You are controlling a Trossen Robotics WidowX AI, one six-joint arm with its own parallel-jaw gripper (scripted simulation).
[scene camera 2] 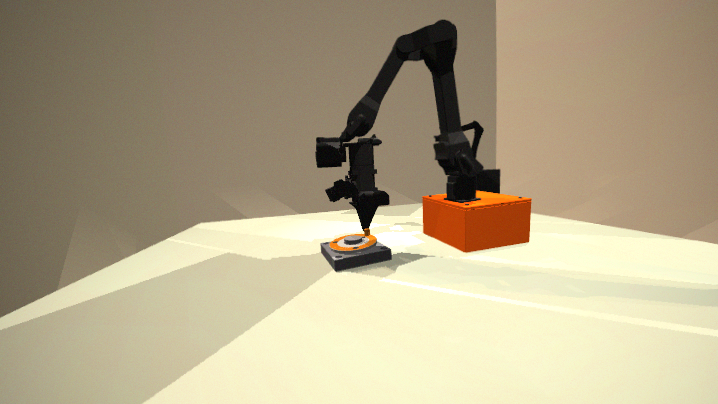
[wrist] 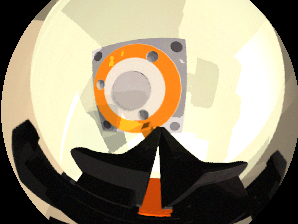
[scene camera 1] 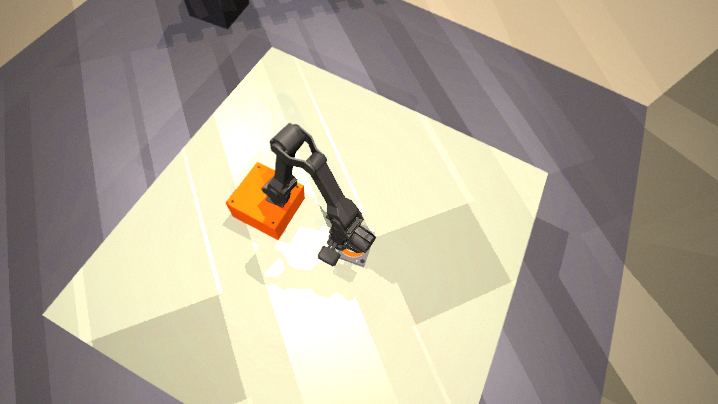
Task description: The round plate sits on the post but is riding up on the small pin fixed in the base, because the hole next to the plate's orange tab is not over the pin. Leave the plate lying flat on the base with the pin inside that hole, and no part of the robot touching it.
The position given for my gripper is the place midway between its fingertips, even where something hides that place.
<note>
I see my gripper (scene camera 2: 365,231), a round plate (wrist: 165,86) and a square base (scene camera 2: 379,253).
My gripper shows as well in the wrist view (wrist: 159,130). The square base shows as well in the wrist view (wrist: 175,48).
</note>
